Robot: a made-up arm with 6 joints.
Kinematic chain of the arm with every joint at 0, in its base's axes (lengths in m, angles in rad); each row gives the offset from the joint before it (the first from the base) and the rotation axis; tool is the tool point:
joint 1: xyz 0 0 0.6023 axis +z
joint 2: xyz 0.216 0 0 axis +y
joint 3: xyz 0 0 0.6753 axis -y
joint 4: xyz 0 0 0.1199 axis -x
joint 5: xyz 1.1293 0 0 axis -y
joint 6: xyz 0.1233 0 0 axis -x
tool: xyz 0 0 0
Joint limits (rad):
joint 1: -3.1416..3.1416
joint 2: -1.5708..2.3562
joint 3: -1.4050..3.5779
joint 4: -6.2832..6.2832
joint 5: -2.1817..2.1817
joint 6: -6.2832..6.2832
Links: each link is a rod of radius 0.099 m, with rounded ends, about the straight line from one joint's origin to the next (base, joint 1, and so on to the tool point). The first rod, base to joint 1, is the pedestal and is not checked.
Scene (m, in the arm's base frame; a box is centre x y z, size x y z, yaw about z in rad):
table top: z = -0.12
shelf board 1: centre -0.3 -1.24 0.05 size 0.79 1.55 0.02 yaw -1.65
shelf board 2: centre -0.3 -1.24 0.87 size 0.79 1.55 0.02 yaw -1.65
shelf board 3: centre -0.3 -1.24 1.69 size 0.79 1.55 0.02 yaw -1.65
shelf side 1: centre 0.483 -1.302 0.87 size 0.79 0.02 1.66 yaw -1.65
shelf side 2: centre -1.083 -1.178 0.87 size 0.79 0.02 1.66 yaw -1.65
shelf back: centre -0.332 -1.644 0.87 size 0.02 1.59 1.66 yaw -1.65
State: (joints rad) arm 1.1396 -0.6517 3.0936 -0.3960 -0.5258 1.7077
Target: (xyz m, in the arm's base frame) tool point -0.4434 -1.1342 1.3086
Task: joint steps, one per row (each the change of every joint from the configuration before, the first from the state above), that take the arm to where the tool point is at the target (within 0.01 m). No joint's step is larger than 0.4 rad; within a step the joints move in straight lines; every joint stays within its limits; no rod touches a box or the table.
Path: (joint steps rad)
1: -0.0349 0.0558 0.0969 -0.2247 -0.3312 0.0000
2: -0.0349 0.0557 0.0968 -0.2246 -0.3312 0.0000
3: -0.0349 0.0558 0.0969 -0.2247 -0.3311 0.0000
4: -0.0349 0.0557 0.0968 -0.2246 -0.3312 0.0000
5: -0.0349 0.0558 0.0969 -0.2247 -0.3312 0.0000
6: 0.0145 0.2033 -0.0287 0.2764 0.3787 0.0000
7: 0.0146 0.2032 -0.0287 0.2763 0.3786 0.0000
8: 0.0145 0.2033 -0.0286 0.2764 0.3787 0.0000
9: 0.0145 0.2033 -0.0287 0.2764 0.3787 0.0000
10: 0.0973 -0.3695 -0.3594 0.0141 0.0618 0.0000
11: 0.0973 -0.3694 -0.3594 0.0141 0.0618 0.0000

